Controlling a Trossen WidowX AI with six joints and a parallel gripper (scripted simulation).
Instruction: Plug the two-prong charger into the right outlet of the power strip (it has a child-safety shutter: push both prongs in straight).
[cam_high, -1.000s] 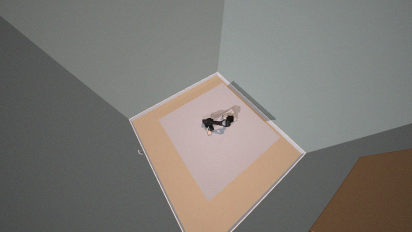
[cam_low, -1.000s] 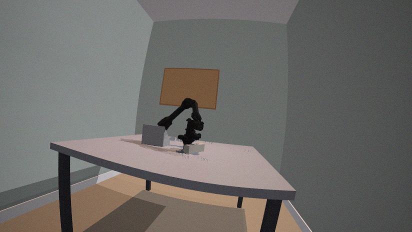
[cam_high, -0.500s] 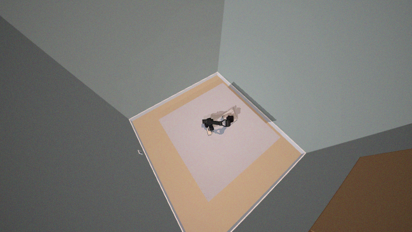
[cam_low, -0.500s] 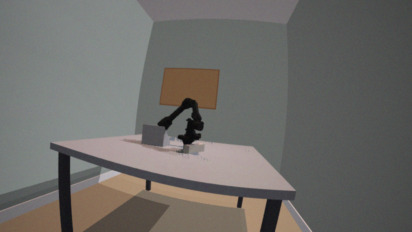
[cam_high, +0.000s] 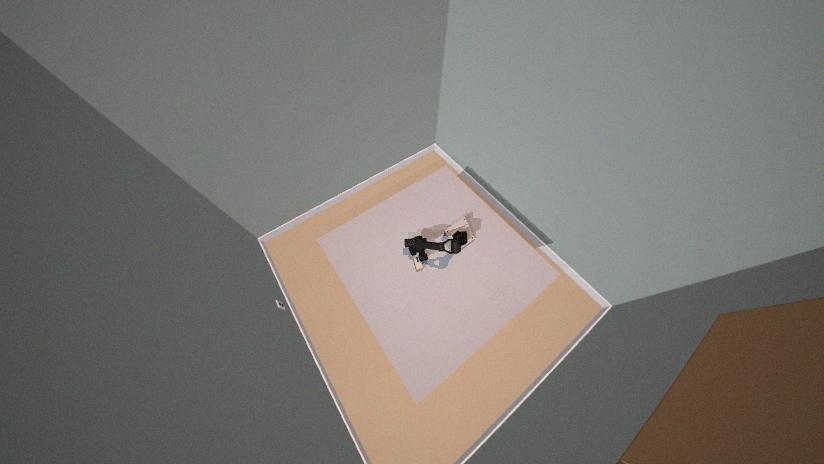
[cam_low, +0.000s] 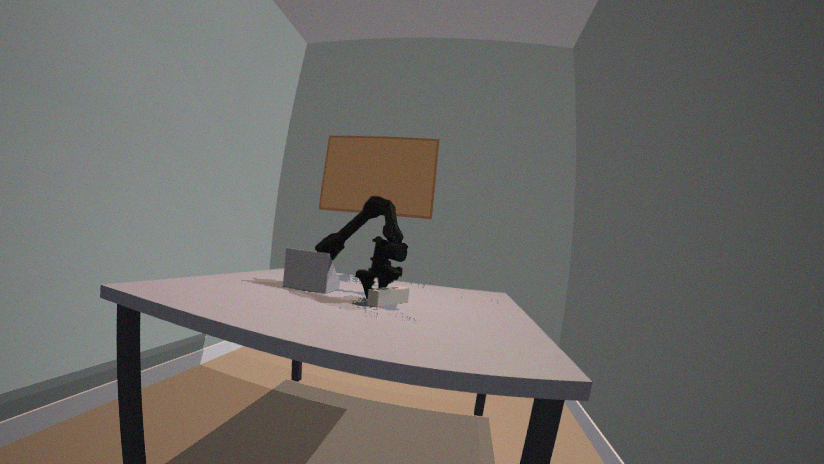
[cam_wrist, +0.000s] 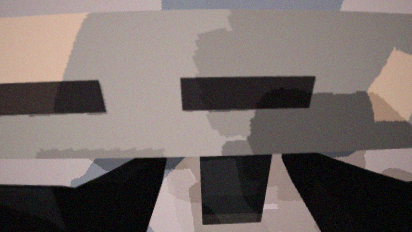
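The black charger lies 1 cm to the right of my gripper tip, 1 cm ahead of it and 1 cm above it.
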